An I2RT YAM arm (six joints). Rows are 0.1 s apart.
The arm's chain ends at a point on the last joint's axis. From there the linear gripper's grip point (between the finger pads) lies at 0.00 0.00 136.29 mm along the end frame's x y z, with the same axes.
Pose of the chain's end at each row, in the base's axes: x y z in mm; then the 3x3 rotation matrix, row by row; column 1 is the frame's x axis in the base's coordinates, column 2 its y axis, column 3 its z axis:
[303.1 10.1 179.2], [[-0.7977 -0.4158 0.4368], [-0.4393 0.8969 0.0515], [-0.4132 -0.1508 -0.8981]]
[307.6 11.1 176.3], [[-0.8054 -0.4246 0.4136], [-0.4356 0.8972 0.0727], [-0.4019 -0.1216 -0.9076]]
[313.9 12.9 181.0], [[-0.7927 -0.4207 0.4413], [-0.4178 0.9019 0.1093], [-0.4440 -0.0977 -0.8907]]
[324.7 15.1 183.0], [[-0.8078 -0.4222 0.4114], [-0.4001 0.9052 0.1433], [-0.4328 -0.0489 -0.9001]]
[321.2 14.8 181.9], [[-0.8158 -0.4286 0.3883], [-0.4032 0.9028 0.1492], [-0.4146 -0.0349 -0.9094]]
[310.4 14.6 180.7], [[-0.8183 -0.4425 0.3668], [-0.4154 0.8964 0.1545], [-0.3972 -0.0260 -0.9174]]
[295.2 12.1 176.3], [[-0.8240 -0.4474 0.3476], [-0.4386 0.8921 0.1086], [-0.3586 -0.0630 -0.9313]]
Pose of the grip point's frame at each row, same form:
[362.6 17.1 56.8], [[-0.7977 -0.4158 0.4368], [-0.4393 0.8969 0.0515], [-0.4132 -0.1508 -0.8981]]
[364.0 21.0 52.6], [[-0.8054 -0.4246 0.4136], [-0.4356 0.8972 0.0727], [-0.4019 -0.1216 -0.9076]]
[374.0 27.8 59.6], [[-0.7927 -0.4207 0.4413], [-0.4178 0.9019 0.1093], [-0.4440 -0.0977 -0.8907]]
[380.8 34.6 60.3], [[-0.8078 -0.4222 0.4114], [-0.4001 0.9052 0.1433], [-0.4328 -0.0489 -0.9001]]
[374.1 35.1 58.0], [[-0.8158 -0.4286 0.3883], [-0.4032 0.9028 0.1492], [-0.4146 -0.0349 -0.9094]]
[360.4 35.7 55.7], [[-0.8183 -0.4425 0.3668], [-0.4154 0.8964 0.1545], [-0.3972 -0.0260 -0.9174]]
[342.6 26.9 49.4], [[-0.8240 -0.4474 0.3476], [-0.4386 0.8921 0.1086], [-0.3586 -0.0630 -0.9313]]

